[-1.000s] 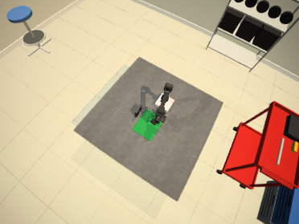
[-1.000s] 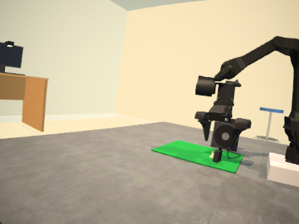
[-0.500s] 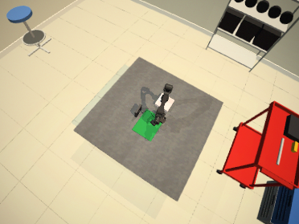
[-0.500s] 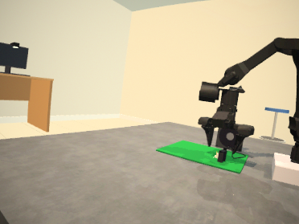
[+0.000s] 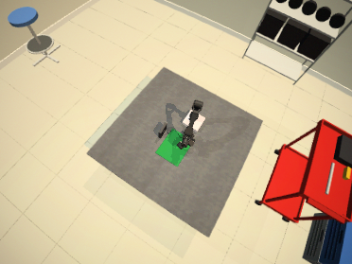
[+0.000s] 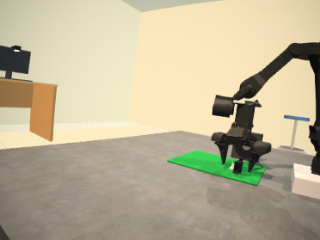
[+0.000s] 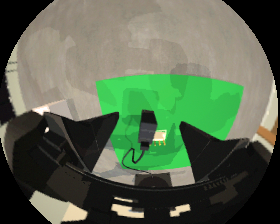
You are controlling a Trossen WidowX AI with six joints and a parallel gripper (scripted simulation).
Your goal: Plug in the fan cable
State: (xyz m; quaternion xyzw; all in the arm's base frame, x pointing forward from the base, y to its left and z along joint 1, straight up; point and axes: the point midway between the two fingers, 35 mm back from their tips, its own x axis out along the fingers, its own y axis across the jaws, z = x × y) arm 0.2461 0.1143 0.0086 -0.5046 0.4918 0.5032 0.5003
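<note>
Now: gripper tip 80 mm short of the green board, 50 mm to the left of it and 30 mm above it. Also, from my gripper tip: black fan (60 mm ahead, 220 mm to the right, 40 mm above); dark fan plug (10 mm to the right).
</note>
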